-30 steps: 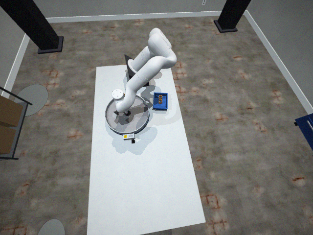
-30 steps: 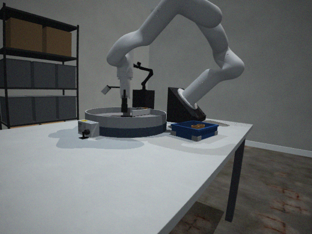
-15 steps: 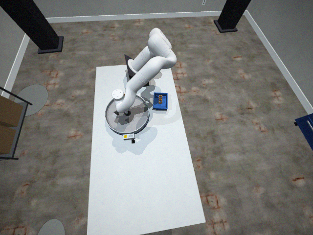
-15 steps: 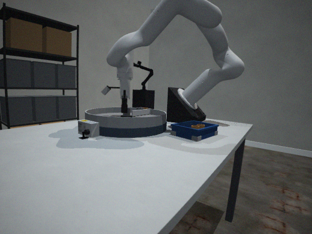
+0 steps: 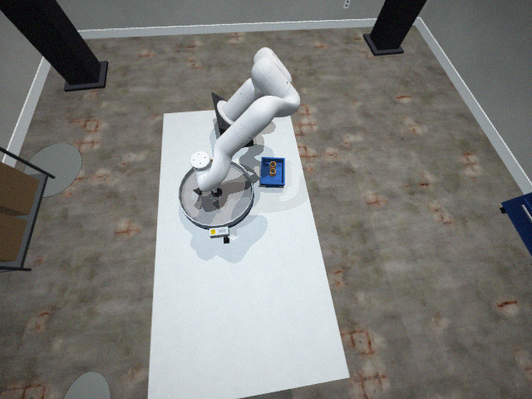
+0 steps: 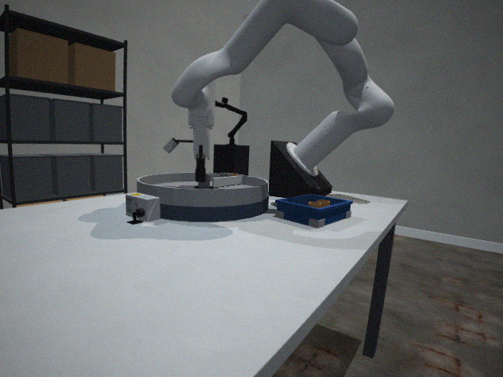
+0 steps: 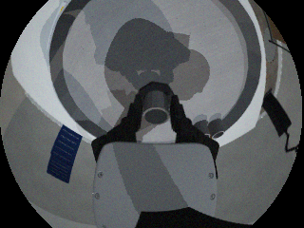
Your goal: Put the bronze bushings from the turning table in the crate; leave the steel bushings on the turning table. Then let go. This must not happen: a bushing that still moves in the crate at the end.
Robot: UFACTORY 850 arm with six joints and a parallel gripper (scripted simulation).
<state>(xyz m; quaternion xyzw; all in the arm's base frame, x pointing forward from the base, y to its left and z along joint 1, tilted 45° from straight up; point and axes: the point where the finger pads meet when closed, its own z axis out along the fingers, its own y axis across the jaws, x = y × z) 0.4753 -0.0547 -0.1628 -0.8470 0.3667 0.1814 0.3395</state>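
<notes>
Right now my hand is 50 mm above the round turning table, 10 mm to the right of it and 10 mm past it. From my hand the other things lie so: crate (360 mm to the left, 100 mm behind, 80 mm below).
</notes>
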